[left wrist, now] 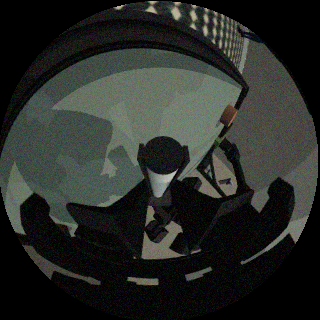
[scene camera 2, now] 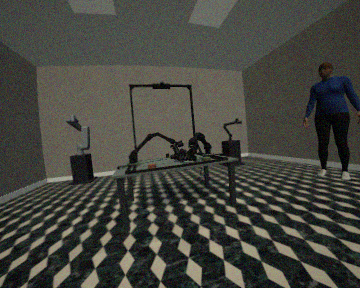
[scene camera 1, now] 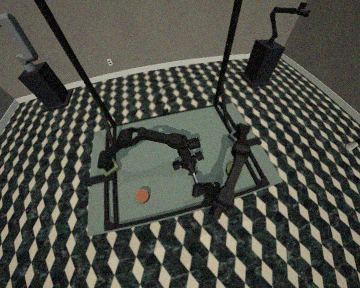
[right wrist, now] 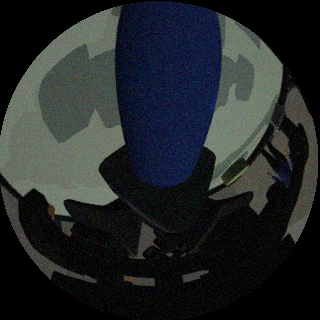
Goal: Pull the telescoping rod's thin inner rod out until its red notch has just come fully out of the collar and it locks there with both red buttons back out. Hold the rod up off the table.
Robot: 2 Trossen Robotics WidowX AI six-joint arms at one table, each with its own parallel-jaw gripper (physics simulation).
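The telescoping rod is held between my two grippers. In the right wrist view its blue outer tube [right wrist: 167,95] runs from the top down to the wide dark collar [right wrist: 167,207]. The thin pale inner rod [scene camera 1: 195,177] [left wrist: 161,184] spans the gap between the grippers. Its round black end [left wrist: 162,153] faces the left wrist camera. My left gripper [left wrist: 158,180] [scene camera 1: 197,188] is shut on the inner rod's black end. My right gripper [scene camera 1: 187,163] is shut on the blue outer tube beside the collar; its fingertips are hidden behind the tube. No red notch or red button shows. The rod is above the table [scene camera 1: 150,165].
An orange disc [scene camera 1: 142,195] [scene camera 2: 152,166] [left wrist: 229,116] lies near the table's front left. A green disc [scene camera 1: 229,168] [right wrist: 235,171] lies beside the left arm. Dark frame posts [scene camera 1: 226,55] [scene camera 2: 192,112] rise at the table's back. A person in blue [scene camera 2: 332,97] stands at the far right.
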